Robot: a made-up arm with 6 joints.
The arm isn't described. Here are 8 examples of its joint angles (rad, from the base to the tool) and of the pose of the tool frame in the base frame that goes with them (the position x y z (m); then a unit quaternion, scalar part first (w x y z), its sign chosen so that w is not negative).
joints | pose
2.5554 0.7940 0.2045 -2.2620 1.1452 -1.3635 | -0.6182 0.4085 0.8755 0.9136 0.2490 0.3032 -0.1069
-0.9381 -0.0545 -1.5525 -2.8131 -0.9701 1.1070 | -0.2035 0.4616 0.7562 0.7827 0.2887 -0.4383 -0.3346
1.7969 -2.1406 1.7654 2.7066 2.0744 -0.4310 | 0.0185 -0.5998 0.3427 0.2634 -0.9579 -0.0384 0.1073
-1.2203 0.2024 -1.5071 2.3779 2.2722 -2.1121 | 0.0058 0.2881 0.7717 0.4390 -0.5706 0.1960 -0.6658
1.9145 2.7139 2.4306 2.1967 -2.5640 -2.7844 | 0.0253 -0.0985 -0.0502 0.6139 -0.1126 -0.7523 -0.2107
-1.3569 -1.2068 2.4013 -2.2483 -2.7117 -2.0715 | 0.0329 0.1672 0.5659 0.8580 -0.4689 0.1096 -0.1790
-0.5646 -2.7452 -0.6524 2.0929 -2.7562 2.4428 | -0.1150 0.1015 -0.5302 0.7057 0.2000 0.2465 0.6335
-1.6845 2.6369 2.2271 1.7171 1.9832 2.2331 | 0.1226 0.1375 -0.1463 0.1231 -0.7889 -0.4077 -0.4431
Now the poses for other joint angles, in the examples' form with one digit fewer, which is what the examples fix.
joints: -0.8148 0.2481 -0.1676 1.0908 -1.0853 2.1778
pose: 0.109 -0.090 1.192 0.039 0.699 -0.449 -0.556
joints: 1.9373 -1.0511 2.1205 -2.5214 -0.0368 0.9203
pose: -0.066 -0.007 0.787 0.598 -0.169 0.686 0.378
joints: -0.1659 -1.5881 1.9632 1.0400 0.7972 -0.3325
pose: -0.252 0.141 0.683 0.112 0.312 0.832 0.444
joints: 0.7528 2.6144 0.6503 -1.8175 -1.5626 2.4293
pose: 0.027 0.224 -0.612 0.904 -0.044 -0.238 0.352
